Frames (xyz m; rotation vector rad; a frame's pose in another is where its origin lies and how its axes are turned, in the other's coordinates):
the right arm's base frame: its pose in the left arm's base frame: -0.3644 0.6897 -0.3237 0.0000 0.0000 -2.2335
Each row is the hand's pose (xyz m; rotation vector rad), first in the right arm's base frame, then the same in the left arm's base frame.
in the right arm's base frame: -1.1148 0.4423 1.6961 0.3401 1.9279 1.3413
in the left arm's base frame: 0.6702 1.2964 1.3724 1.6799 0.4820 -0.2446
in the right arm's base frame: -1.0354 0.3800 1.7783 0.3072 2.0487 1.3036
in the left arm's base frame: 0.5722 1.2721 1.4546 1.7604 0.5546 -0.1993
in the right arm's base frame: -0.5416 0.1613 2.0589 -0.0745 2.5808 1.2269
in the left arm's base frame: 0.0960 1.0174 1.7352 1.9636 1.0296 0.1478
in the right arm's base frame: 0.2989 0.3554 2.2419 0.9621 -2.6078 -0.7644
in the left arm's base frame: -0.2681 0.2354 1.9182 1.8681 1.9525 0.6537
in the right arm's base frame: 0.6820 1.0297 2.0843 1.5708 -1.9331 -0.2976
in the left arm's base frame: 0.0277 -0.4815 1.7606 -1.2204 -2.6305 -1.0116
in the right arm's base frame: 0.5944 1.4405 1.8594 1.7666 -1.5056 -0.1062
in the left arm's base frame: 0.4055 -0.6652 1.5357 -0.6609 -2.5693 -1.0877
